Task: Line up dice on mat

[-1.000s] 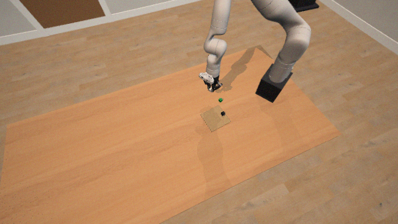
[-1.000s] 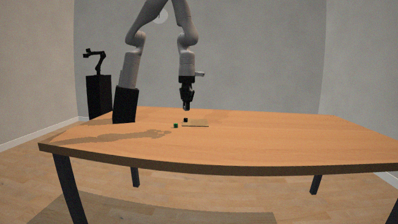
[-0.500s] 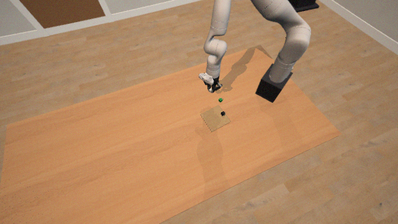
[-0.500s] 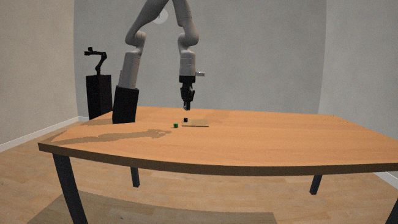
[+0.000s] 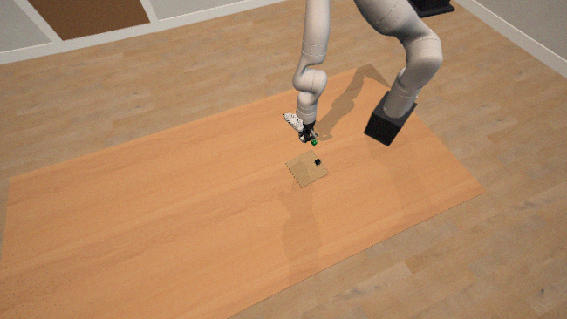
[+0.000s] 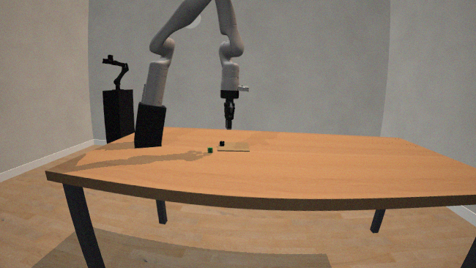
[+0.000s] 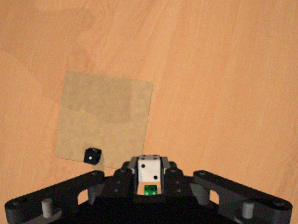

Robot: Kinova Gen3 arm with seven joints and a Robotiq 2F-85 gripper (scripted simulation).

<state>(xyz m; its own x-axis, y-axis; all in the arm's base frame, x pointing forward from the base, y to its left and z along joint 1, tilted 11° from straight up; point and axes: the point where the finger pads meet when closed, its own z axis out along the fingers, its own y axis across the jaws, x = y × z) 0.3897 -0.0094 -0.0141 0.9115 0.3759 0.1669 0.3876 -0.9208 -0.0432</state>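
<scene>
The tan mat lies 8 cm to the left of my hand and 12 cm below it. Round my hand: white die 1 cm below; black die 5 cm behind, 7 cm to the left, 11 cm below; green die 7 cm behind, 3 cm to the right, 11 cm below.
</scene>
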